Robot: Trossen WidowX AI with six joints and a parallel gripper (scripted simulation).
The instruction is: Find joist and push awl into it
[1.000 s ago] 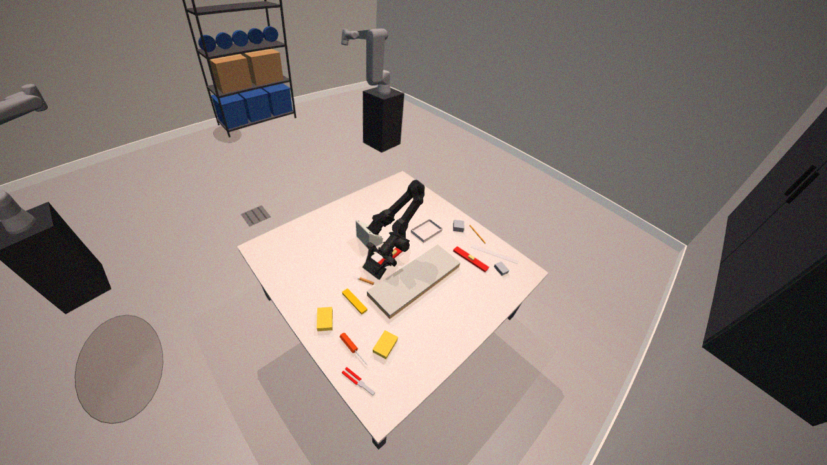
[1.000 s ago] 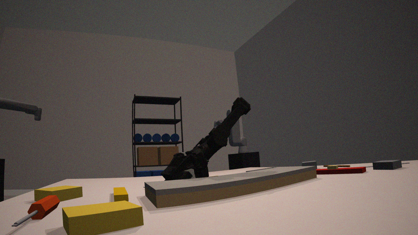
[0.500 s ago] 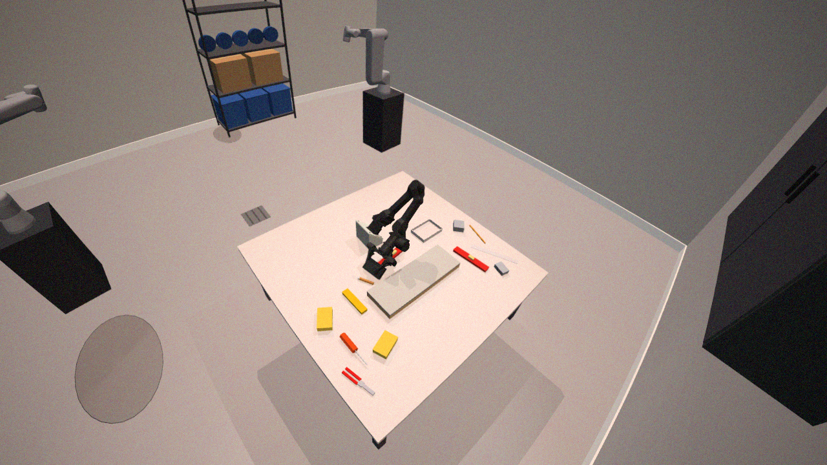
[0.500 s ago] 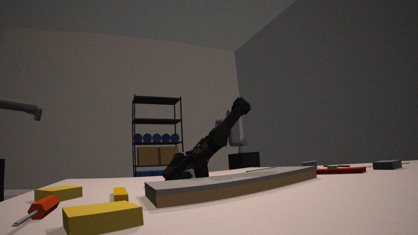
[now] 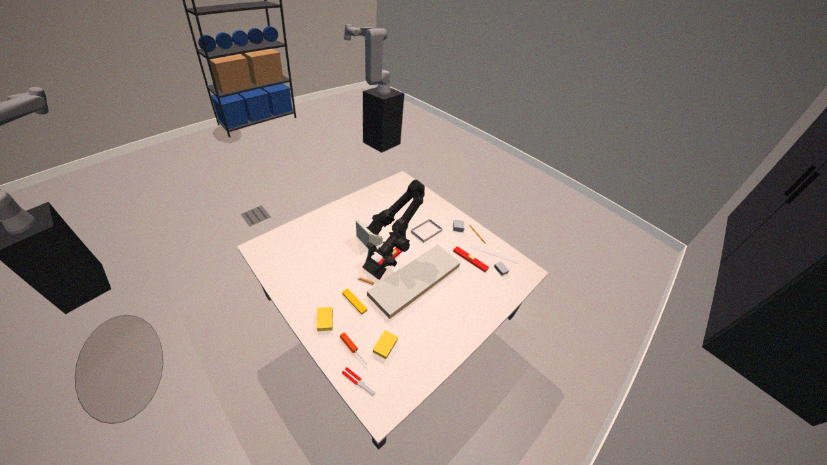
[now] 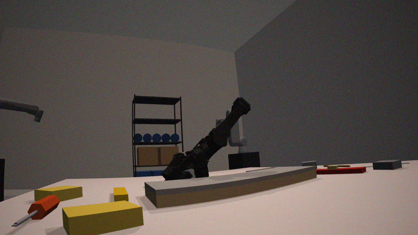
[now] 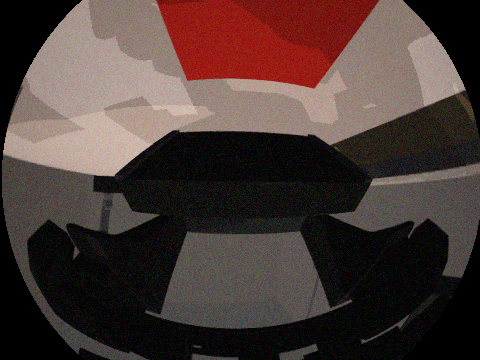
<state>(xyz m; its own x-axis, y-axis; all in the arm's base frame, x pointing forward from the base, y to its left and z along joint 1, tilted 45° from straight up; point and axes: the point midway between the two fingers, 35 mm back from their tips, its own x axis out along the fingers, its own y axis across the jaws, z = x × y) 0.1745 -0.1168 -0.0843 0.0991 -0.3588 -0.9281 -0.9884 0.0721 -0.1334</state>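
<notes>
Now: gripper tip 10 mm short of the stud finder and 10 mm above it. Also, from my gripper tip: grey tray: 470 mm to the left, 50 mm below; then awl: 10 mm behind, 70 mm to the right, 50 mm below; then pencil: 240 mm ahead, 690 mm to the left, 60 mm below.
</notes>
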